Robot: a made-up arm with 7 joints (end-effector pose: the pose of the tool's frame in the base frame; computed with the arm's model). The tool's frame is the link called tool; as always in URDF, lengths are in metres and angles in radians.
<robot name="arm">
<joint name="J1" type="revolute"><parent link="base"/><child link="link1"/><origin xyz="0.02 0.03 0.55" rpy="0 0 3.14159"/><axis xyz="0 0 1"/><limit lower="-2.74" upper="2.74"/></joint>
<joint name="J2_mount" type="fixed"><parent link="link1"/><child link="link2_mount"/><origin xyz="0.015 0 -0.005" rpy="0 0 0"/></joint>
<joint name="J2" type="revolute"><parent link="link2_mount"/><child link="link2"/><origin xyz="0.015 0 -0.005" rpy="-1.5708 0 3.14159"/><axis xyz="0 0 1"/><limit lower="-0.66" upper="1.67"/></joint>
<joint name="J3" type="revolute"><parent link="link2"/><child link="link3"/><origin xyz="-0.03 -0.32 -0.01" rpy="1.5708 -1.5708 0"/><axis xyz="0 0 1"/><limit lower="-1.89" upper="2.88"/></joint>
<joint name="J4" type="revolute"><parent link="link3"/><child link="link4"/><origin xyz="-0.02 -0.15 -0.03" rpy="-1.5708 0 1.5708"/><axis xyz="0 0 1"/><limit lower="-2.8" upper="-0.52"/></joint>
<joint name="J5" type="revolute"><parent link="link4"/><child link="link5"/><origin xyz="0.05 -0.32 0.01" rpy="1.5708 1.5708 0"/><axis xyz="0 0 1"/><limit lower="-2.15" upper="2.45"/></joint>
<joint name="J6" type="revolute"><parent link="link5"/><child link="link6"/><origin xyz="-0.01 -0.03 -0.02" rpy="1.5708 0 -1.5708"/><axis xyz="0 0 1"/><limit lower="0.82" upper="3.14"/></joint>
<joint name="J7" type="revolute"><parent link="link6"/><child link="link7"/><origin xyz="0.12 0.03 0.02" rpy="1.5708 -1.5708 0"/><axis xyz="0 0 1"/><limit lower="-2.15" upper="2.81"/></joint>
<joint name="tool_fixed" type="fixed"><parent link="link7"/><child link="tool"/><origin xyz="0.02 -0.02 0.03" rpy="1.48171 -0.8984 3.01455"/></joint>
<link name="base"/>
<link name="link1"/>
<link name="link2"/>
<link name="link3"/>
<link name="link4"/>
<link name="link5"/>
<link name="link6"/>
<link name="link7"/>
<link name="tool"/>
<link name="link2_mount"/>
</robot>
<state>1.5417 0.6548 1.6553 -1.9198 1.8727 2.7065 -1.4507</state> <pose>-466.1 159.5 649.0 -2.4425 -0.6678 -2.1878</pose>
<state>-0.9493 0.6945 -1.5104 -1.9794 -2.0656 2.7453 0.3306</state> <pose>-293.4 -388.6 645.1 0.3426 0.2863 2.8093</pose>
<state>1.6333 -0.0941 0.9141 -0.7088 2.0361 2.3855 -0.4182</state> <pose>-270.8 220.1 1145.9 2.7142 -0.8318 -1.4489</pose>
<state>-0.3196 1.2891 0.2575 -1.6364 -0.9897 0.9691 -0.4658</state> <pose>395.4 -100.1 80.9 -0.3535 -0.5477 -3.1213</pose>
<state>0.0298 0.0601 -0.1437 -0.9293 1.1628 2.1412 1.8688</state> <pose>424.3 -97.5 1047.5 -0.5133 -0.3303 0.1658</pose>
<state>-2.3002 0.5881 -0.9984 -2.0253 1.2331 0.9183 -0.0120</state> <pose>-450.9 103.7 440.9 -0.6375 -0.2442 -1.5424</pose>
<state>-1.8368 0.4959 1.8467 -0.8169 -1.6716 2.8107 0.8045</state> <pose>274.4 -141.2 1146.6 2.6139 -0.3689 -0.0748</pose>
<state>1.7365 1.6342 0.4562 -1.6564 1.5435 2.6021 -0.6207</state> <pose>-120.8 223.1 24.9 -0.8773 0.1219 2.9053</pose>
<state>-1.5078 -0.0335 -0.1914 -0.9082 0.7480 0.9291 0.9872</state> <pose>-63.7 -386.1 1037.5 -1.3533 0.3591 -0.3227</pose>
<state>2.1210 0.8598 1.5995 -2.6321 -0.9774 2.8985 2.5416</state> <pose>-302.1 -185.9 614.3 -0.9746 0.3821 -2.2124</pose>
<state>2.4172 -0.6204 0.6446 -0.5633 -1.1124 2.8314 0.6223</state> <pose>160.1 -275.5 1142.2 1.6098 -0.7263 -2.4951</pose>
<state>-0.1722 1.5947 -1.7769 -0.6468 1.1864 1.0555 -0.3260</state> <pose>521.2 -503.6 595.9 -0.4939 0.9648 2.0107</pose>
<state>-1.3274 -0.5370 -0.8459 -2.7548 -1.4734 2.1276 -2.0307</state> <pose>-199.1 -217.5 590.5 -1.3346 0.1928 2.7824</pose>
